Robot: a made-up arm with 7 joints. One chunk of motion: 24 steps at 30 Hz.
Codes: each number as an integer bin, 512 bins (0 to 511) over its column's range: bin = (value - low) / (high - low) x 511, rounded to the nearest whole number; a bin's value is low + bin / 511 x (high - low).
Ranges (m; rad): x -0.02..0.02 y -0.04..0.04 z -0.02..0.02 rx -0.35..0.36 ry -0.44..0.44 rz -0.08..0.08
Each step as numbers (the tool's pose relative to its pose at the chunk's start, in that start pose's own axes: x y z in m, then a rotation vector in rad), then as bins.
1 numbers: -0.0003 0.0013 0.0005 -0.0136 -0.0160 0.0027
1 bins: 252 264 262 242 246 264
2 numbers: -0.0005 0.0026 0.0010 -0.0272 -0.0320 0.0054
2 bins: 249 272 268 232 237 273
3 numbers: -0.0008 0.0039 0.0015 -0.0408 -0.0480 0.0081
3 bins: 245 280 275 223 228 281
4 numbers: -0.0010 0.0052 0.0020 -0.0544 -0.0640 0.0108
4 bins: 243 289 281 213 218 290
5 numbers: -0.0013 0.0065 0.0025 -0.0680 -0.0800 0.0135
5 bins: 239 297 287 203 209 299
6 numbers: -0.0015 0.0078 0.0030 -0.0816 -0.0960 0.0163
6 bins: 236 305 294 193 200 308
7 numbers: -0.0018 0.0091 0.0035 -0.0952 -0.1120 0.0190
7 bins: 233 314 300 183 190 316
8 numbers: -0.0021 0.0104 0.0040 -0.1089 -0.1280 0.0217
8 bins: 229 322 307 174 181 325
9 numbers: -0.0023 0.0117 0.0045 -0.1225 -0.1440 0.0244
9 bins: 226 330 313 164 172 333
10 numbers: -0.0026 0.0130 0.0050 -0.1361 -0.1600 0.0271
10 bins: 222 339 319 154 163 342
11 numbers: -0.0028 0.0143 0.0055 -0.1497 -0.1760 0.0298
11 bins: 220 347 326 144 153 351
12 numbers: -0.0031 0.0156 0.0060 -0.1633 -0.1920 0.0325
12 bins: 216 355 332 134 144 359
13 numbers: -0.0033 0.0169 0.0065 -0.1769 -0.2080 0.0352
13 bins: 213 363 339 125 135 368
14 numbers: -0.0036 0.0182 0.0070 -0.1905 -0.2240 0.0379
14 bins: 210 372 345 115 125 377
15 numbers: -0.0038 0.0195 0.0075 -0.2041 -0.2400 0.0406
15 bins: 207 380 351 105 116 385
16 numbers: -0.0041 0.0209 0.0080 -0.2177 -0.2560 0.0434
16 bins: 203 389 358 95 107 394
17 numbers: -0.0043 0.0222 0.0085 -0.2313 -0.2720 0.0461
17 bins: 201 397 364 85 98 403
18 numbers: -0.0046 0.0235 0.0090 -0.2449 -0.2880 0.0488
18 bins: 197 406 370 76 88 411
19 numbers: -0.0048 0.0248 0.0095 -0.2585 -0.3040 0.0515
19 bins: 194 414 377 66 79 420
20 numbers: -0.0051 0.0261 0.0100 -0.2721 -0.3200 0.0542
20 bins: 190 422 383 56 70 429
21 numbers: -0.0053 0.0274 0.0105 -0.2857 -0.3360 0.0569
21 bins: 188 431 390 46 60 437
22 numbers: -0.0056 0.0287 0.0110 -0.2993 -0.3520 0.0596
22 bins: 184 439 396 36 51 446
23 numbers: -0.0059 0.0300 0.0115 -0.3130 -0.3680 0.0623
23 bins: 180 447 402 27 42 454
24 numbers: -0.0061 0.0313 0.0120 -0.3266 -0.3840 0.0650
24 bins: 178 455 409 17 33 463
